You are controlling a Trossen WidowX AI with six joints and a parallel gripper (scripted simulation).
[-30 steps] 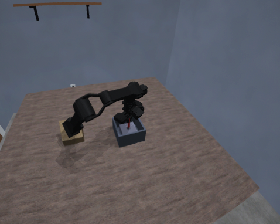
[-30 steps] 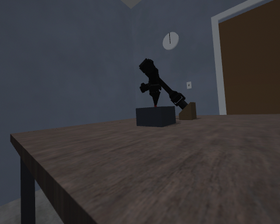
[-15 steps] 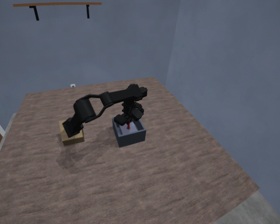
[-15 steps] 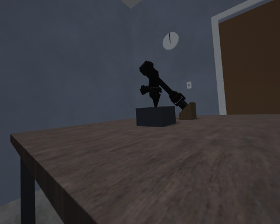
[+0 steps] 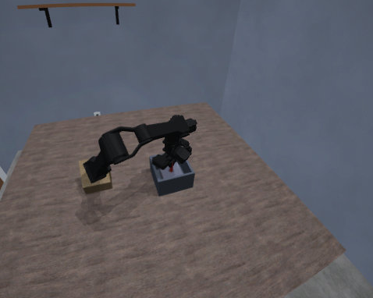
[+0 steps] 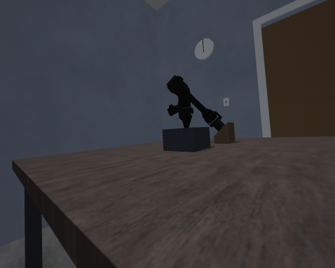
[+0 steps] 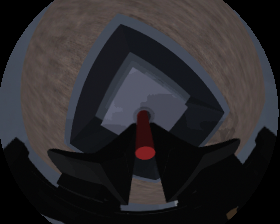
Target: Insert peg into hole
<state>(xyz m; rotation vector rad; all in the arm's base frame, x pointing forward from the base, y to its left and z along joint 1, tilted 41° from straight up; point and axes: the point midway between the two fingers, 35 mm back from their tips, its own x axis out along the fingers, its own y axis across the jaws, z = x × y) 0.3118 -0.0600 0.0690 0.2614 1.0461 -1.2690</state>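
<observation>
My hand is 7 cm above the grey plate. Also, from my hand: box 9 cm below; then red peg 4 cm below.
</observation>
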